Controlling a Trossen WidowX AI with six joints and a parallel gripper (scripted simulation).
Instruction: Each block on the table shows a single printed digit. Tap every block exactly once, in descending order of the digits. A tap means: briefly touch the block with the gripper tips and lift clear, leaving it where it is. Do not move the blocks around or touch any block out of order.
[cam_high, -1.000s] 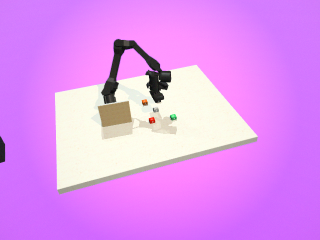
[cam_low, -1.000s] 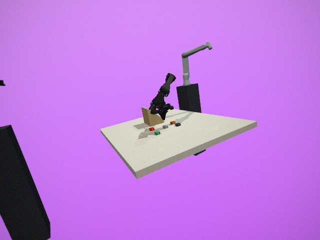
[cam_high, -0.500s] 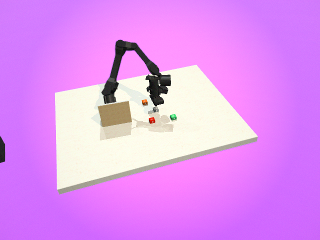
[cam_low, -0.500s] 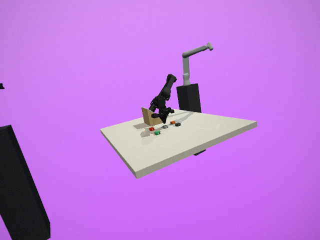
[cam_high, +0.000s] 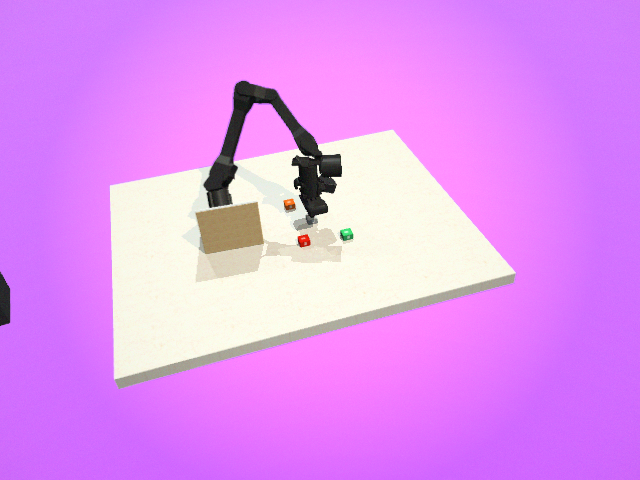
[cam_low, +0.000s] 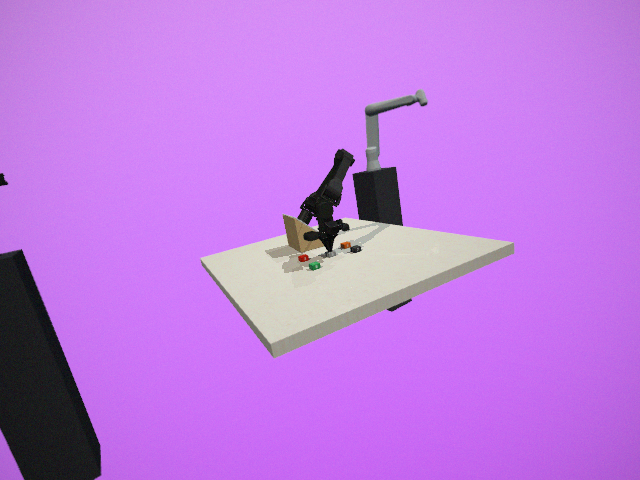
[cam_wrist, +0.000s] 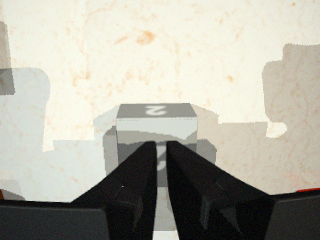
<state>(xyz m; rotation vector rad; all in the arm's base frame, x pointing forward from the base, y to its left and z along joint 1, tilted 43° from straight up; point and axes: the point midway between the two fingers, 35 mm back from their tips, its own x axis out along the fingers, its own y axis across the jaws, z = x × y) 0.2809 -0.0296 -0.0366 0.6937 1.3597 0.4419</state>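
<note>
Now: gripper tip 10 mm above the grey block. From my gripper tip the other things lie so: orange block (110 mm to the left, 40 mm behind, 10 mm below); then black block (90 mm to the left, 50 mm ahead, 10 mm below); then red block (90 mm to the right, 70 mm behind, 10 mm below).
</note>
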